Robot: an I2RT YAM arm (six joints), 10 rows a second.
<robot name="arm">
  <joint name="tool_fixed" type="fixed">
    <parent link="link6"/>
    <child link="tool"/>
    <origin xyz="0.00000 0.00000 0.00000" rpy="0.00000 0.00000 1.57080"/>
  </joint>
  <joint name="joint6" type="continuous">
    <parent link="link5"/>
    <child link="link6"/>
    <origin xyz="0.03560 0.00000 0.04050" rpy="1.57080 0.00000 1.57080"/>
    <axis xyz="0 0 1"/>
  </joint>
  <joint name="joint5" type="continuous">
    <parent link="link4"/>
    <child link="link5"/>
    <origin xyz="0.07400 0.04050 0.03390" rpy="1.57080 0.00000 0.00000"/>
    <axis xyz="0 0 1"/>
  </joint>
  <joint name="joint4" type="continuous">
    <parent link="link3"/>
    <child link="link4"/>
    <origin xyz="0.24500 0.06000 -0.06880"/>
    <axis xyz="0 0 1"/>
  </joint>
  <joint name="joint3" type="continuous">
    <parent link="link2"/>
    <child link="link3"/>
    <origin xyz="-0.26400 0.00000 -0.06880" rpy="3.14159 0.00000 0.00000"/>
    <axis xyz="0 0 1"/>
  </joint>
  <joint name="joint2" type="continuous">
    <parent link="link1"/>
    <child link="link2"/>
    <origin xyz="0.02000 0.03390 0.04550" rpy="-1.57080 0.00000 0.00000"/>
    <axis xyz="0 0 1"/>
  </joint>
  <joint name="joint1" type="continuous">
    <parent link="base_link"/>
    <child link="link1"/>
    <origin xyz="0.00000 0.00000 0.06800"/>
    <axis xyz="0 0 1"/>
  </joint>
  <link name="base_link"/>
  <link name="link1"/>
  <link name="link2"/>
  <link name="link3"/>
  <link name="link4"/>
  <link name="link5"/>
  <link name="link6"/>
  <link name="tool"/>
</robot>
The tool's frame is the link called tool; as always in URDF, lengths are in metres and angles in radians. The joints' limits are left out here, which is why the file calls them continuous.
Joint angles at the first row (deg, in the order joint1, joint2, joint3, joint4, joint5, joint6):
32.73, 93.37, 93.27, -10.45, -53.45, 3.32
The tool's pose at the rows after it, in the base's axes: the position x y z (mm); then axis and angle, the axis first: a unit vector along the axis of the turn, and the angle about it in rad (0 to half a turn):
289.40, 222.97, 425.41, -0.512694, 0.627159, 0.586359, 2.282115
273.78, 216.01, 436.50, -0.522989, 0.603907, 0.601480, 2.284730
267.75, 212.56, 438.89, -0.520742, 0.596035, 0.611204, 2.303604
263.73, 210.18, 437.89, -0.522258, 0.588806, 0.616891, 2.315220
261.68, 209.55, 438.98, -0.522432, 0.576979, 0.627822, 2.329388
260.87, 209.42, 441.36, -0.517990, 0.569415, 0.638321, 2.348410
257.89, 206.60, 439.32, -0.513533, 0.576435, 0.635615, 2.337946
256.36, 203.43, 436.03, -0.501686, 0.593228, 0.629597, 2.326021
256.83, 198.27, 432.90, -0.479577, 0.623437, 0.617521, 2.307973
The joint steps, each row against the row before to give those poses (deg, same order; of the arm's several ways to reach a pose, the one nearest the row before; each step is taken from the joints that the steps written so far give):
0.14, -1.60, -0.83, 0.58, -4.60, 1.58
0.31, -3.11, -1.55, 1.13, -2.29, 1.33
0.00, -1.31, -1.09, 0.77, -1.43, 1.68
-0.02, -1.01, -1.41, 0.99, -1.16, 0.72
0.03, -0.40, -0.85, 2.36, -1.61, 2.08
-0.01, -0.06, -0.17, 1.98, -1.30, 2.67
-0.08, -1.09, -1.43, 0.18, 1.02, -0.02
-0.22, -1.00, -1.33, -0.54, 1.95, 0.02
-0.65, -0.93, -0.88, -1.79, 3.23, 0.03

